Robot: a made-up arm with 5 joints.
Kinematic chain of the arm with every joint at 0, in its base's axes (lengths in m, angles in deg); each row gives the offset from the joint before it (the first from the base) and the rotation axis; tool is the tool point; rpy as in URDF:
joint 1: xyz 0.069 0 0.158 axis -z
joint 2: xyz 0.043 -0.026 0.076 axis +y
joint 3: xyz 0.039 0 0.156 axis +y
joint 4: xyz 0.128 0 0.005 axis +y
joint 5: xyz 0.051 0.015 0 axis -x
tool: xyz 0 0 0 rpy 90 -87.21 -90
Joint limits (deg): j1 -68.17..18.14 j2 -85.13..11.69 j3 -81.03..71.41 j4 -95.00..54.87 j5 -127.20..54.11
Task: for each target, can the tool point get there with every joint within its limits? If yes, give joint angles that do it. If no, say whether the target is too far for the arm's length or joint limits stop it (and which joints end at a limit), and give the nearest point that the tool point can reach.
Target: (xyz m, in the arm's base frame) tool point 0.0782 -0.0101 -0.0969
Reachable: no: joint limits stop it (at a limit: joint 1, joint 2, joint 3) | nearest point 0.1762 -0.0467 0.2042 | short by 0.319 m
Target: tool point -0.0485 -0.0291 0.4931
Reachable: yes | joints -8.70 -71.72 -32.51 23.95 -74.42
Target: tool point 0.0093 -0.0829 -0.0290
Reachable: no: joint limits stop it (at a limit: joint 1, joint 2, joint 3) | nearest point 0.1677 -0.0439 0.2083 | short by 0.288 m
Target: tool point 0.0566 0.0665 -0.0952
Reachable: no: joint limits stop it (at a limit: joint 1, joint 2, joint 3) | nearest point 0.1247 0.1094 0.2026 | short by 0.308 m
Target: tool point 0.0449 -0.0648 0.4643
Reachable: yes | joints -60.44 -72.09 13.95 -80.33 13.64
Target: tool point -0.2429 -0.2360 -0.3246
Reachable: no: too far | nearest point -0.1280 -0.1490 0.2623 | short by 0.604 m
